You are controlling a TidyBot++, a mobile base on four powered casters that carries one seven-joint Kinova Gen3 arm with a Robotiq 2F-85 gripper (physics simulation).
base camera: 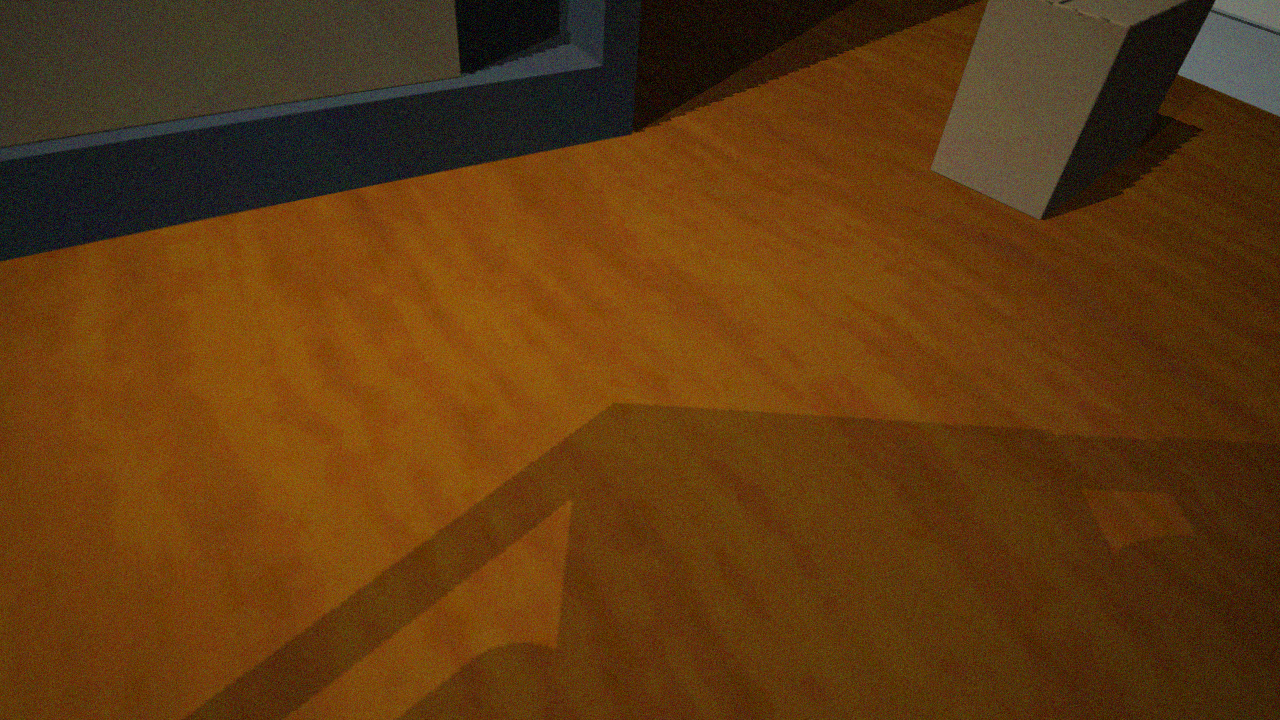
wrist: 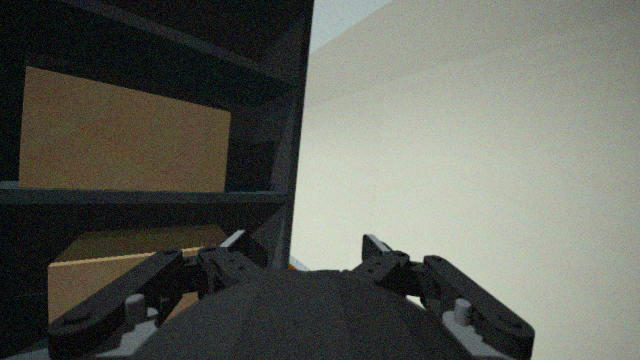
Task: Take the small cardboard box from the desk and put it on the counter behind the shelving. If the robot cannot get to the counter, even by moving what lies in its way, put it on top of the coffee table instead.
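Frame: origin at the arm's base, x right, y ahead, z up, level; centimetres.
Seen in the pictures: gripper, between the fingertips: [wrist: 306, 245].
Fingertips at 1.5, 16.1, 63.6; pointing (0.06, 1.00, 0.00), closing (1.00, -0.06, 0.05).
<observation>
Offsets run from my fingertips to a thing's top centre, as dx, dy, dz. "*": to the spot under its first point. Level surfaces: height alone.
My gripper [wrist: 306, 245] is open, with no object between its fingers, and points past the right edge of a dark shelving unit [base camera: 384, 170] [wrist: 240, 197]. In the base camera view the shelving's bottom frame stands on the floor at the upper left. The small cardboard box of the task, the desk, the counter and the coffee table cannot be made out in these views.
A tall cardboard box {* +34.2, +61.5, -94.2} [base camera: 1020, 107] stands on the wooden floor {dz -103.3} [base camera: 554, 295] right of the shelving. The shelves hold a large brown box {-51.1, +57.5, +22.8} [wrist: 125, 135] and a lower box [wrist: 90, 285]. A pale wall [wrist: 450, 165] rises beyond. A shadow lies across the near floor.
</observation>
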